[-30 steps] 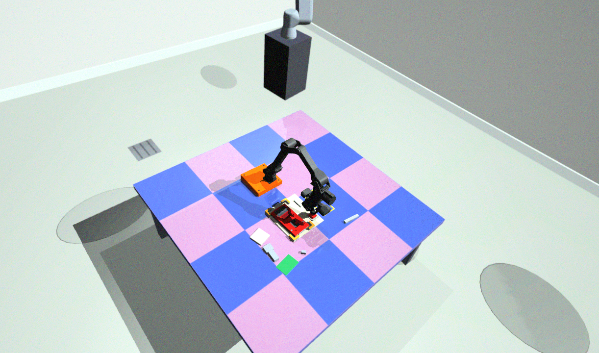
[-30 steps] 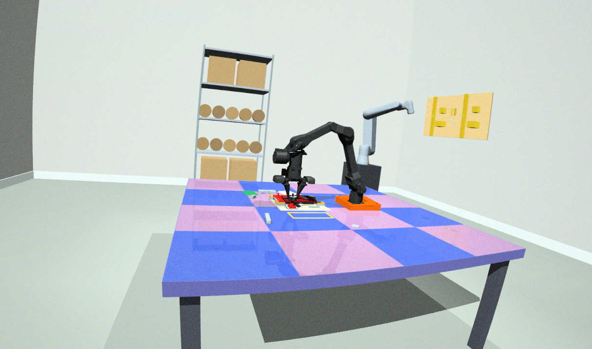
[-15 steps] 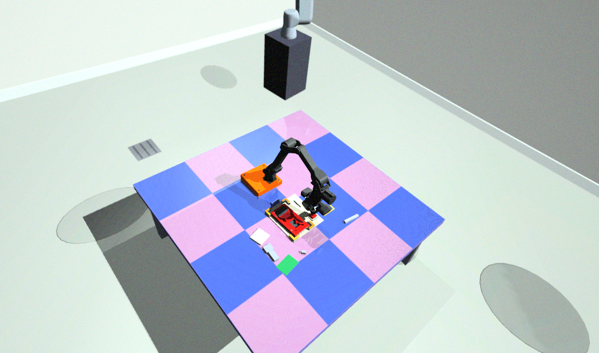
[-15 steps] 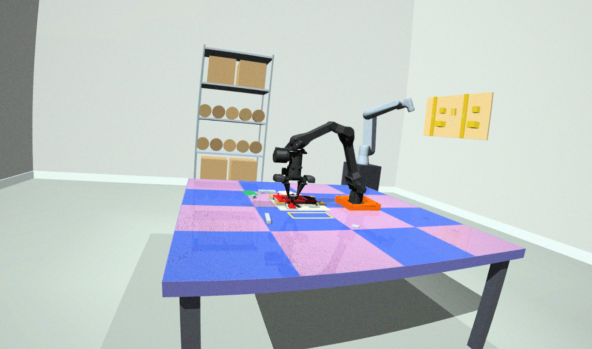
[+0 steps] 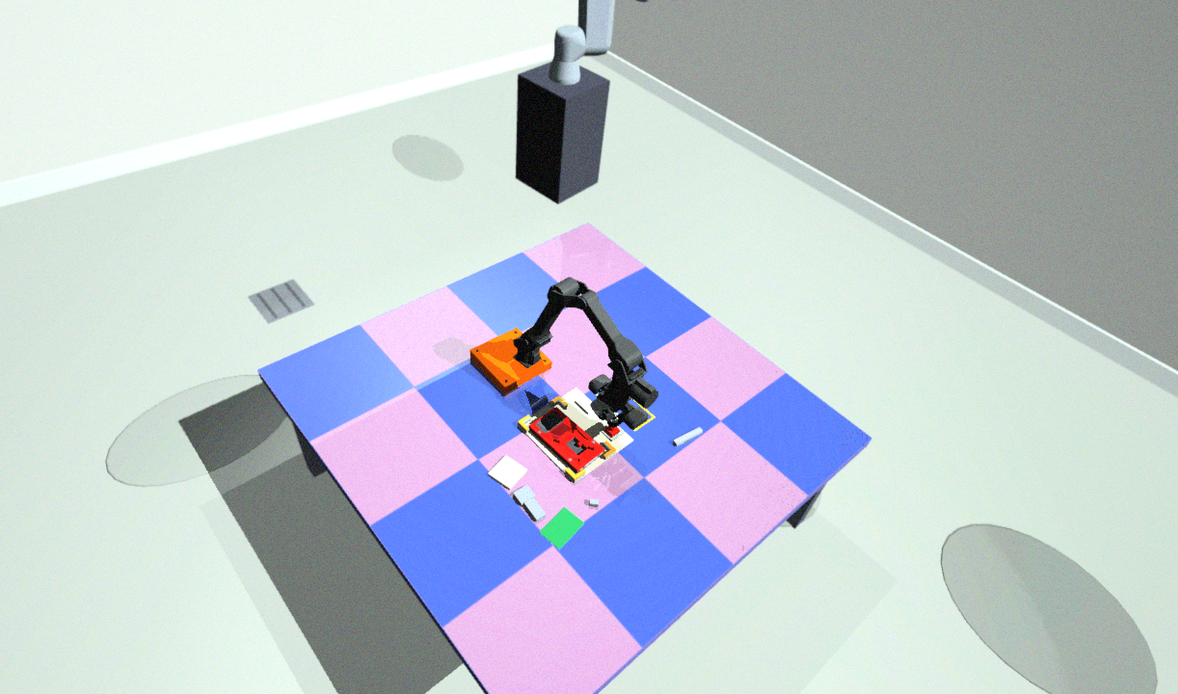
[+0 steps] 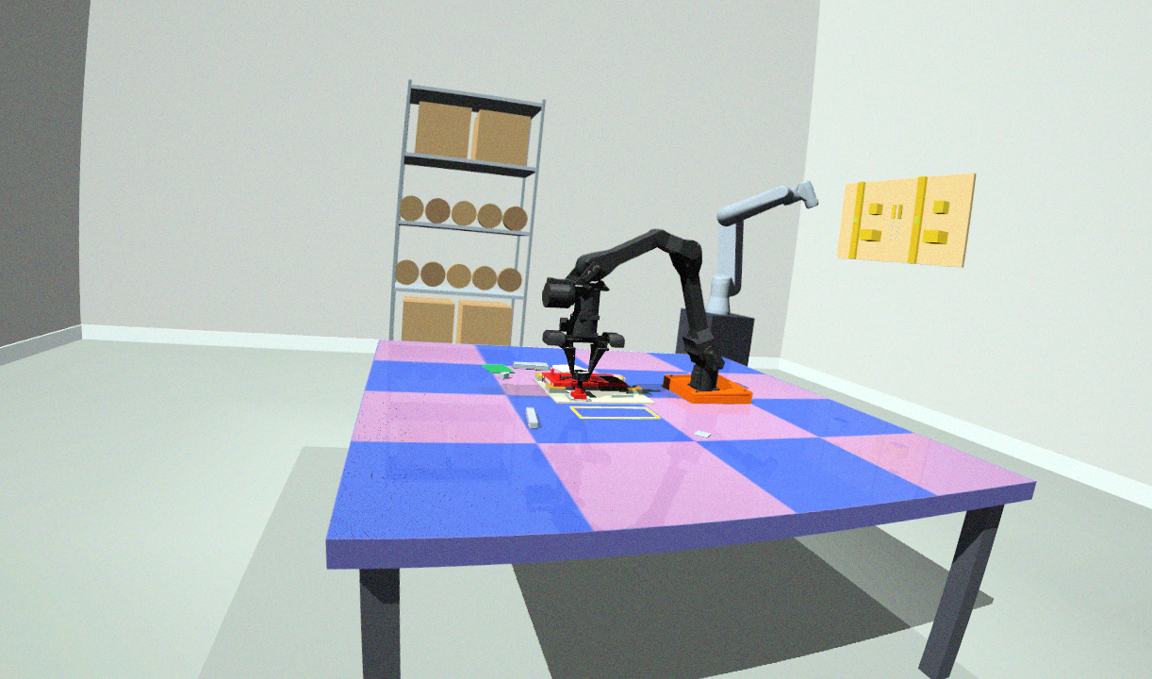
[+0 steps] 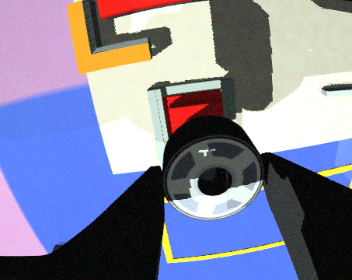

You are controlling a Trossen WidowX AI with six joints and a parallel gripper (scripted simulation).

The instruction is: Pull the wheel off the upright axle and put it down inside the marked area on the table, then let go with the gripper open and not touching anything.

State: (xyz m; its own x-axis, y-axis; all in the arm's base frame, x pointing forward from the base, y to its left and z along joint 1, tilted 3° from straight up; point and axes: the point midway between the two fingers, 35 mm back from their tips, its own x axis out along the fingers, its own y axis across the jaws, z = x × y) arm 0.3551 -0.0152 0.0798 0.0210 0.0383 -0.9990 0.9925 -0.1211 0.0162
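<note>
Now: the dark axle 30 mm below my gripper tip. Also, from my gripper tip: white tile 310 mm to the right, 110 mm behind, 60 mm below; then green patch 320 mm to the right, 110 mm ahead, 60 mm below; then grey bar 170 mm ahead, 150 mm to the left, 50 mm below.
</note>
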